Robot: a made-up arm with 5 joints.
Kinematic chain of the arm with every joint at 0, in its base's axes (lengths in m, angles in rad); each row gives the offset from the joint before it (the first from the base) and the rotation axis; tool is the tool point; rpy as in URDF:
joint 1: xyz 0 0 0.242 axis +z
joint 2: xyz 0 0 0 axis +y
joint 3: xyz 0.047 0 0.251 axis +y
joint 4: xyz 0.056 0 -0.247 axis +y
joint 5: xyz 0.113 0 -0.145 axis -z
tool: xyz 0 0 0 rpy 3.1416 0 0
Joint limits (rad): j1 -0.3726..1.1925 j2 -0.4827..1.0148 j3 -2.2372..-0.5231 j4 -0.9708..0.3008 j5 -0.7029..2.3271
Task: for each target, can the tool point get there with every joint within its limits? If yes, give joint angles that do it. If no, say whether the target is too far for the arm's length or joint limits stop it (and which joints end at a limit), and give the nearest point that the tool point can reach.
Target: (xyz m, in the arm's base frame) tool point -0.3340 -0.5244 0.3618
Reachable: no: joint limits stop it (at a limit: joint 2, joint 3, joint 4) | nearest point -0.1058 -0.1661 0.7991 | short by 0.610 m
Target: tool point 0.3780 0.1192 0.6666
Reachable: yes | joints 0.3054 -0.1482 -1.3912 -0.0891 0.5319
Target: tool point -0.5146 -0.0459 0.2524
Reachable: no: joint limits stop it (at a limit: joint 2, joint 3, joint 4) | nearest point -0.1962 -0.0175 0.7991 | short by 0.633 m
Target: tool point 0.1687 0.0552 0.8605
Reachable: yes | joints 0.3164 -0.2000 -1.9346 -0.3314 2.0644
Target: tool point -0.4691 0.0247 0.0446
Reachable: no: joint limits stop it (at a limit: joint 1, joint 2, joint 3, joint 4) | nearest point 0.0542 0.1364 -0.0919 | short by 0.552 m
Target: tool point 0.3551 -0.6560 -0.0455
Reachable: no: too far | nearest point 0.4887 -0.1910 0.0059 | short by 0.487 m
